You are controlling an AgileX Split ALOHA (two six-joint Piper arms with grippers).
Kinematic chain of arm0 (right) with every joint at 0, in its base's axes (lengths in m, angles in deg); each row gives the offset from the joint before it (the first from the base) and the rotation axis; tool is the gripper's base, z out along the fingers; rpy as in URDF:
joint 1: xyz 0 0 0.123 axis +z
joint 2: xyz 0 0 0 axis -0.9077 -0.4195 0
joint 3: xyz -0.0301 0.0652 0.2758 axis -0.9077 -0.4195 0
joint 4: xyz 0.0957 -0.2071 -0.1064 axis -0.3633 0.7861 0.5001
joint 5: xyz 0 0 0 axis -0.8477 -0.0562 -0.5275
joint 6: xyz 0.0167 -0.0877 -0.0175 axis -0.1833 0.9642 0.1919
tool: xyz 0 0 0 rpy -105.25 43.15 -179.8
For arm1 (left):
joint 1: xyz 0 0 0.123 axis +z
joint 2: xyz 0 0 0 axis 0.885 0.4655 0
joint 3: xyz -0.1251 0.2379 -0.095 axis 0.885 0.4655 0
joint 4: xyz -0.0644 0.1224 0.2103 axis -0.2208 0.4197 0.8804
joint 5: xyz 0 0 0 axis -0.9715 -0.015 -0.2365
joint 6: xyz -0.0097 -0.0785 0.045 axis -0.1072 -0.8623 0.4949
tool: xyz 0 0 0 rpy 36.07 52.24 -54.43
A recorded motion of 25 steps. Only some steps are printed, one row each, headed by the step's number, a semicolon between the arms.
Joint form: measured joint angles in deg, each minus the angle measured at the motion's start. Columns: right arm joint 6, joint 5, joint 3, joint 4, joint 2, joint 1; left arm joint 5, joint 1, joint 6, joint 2, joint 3, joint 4.
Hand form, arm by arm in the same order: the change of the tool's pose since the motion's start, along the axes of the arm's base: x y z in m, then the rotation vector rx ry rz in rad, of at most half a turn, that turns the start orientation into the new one. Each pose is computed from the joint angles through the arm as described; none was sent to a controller.
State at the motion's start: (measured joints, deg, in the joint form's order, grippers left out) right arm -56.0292 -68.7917 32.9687 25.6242 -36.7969 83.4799; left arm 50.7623 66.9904 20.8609 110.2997 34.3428 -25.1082
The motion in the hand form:
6: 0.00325 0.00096 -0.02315 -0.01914 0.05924 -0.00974; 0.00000 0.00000 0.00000 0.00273 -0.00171 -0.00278
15: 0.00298 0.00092 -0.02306 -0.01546 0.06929 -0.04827; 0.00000 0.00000 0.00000 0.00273 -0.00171 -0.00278
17: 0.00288 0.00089 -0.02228 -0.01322 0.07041 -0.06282; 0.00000 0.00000 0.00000 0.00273 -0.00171 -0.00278
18: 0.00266 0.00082 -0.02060 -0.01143 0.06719 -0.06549; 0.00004 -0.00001 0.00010 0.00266 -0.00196 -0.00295
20: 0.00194 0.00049 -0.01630 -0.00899 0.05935 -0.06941; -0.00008 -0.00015 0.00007 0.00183 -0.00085 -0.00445
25: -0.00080 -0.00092 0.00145 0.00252 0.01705 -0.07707; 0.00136 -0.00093 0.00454 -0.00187 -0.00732 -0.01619
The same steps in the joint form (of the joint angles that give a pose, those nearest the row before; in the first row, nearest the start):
6: -0.52 0.35 0.00 0.02 -3.83 0.00; 0.00 0.00 0.24 0.00 0.00 0.00
15: -2.81 0.18 0.00 0.02 -3.81 0.00; 0.00 0.00 0.24 0.00 0.00 0.00
17: -3.67 0.16 0.00 0.02 -3.68 0.00; 0.00 0.00 0.24 0.00 0.00 0.00
18: -3.84 0.11 0.00 0.02 -3.41 0.00; -0.01 0.00 0.25 0.00 -0.02 0.00
20: -4.18 -0.09 0.00 0.15 -2.69 0.00; -0.13 0.00 0.24 0.00 -0.02 0.00
25: -4.99 -0.45 0.00 0.65 0.28 0.00; -1.06 0.00 0.08 0.00 -0.98 0.21

